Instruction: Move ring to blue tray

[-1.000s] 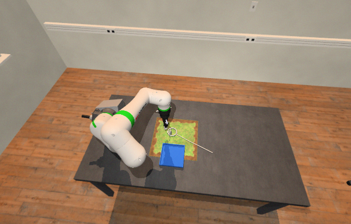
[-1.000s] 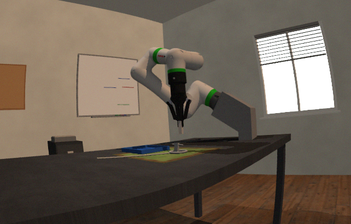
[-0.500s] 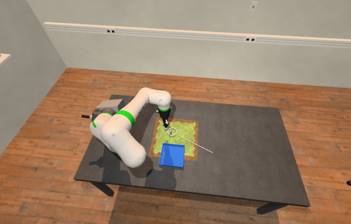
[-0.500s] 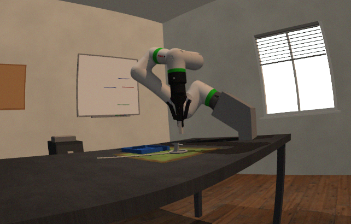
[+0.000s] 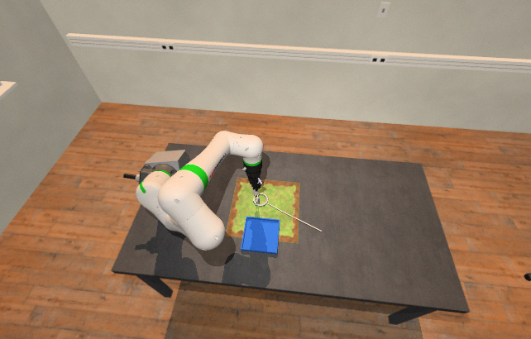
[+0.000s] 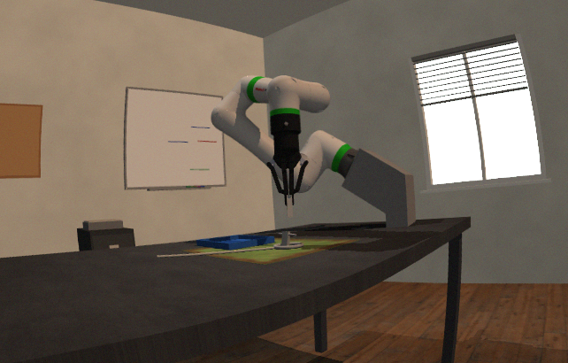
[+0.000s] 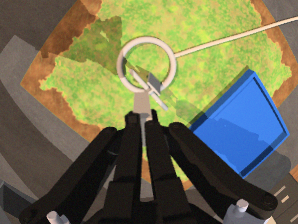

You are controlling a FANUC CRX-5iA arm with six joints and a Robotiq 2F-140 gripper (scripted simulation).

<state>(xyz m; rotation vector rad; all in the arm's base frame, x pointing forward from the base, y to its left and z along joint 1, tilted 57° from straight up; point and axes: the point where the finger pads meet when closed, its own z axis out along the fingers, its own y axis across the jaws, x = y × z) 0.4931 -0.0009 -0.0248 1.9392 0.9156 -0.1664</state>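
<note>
The ring is 12 cm below my hand, 3 cm ahead of it and 1 cm to the left of it. From my hand the other things lie so: blue tray (22 cm to the right, 11 cm below, 4 cm ahead); grey stake (10 cm below, 1 cm to the right, 1 cm ahead).
</note>
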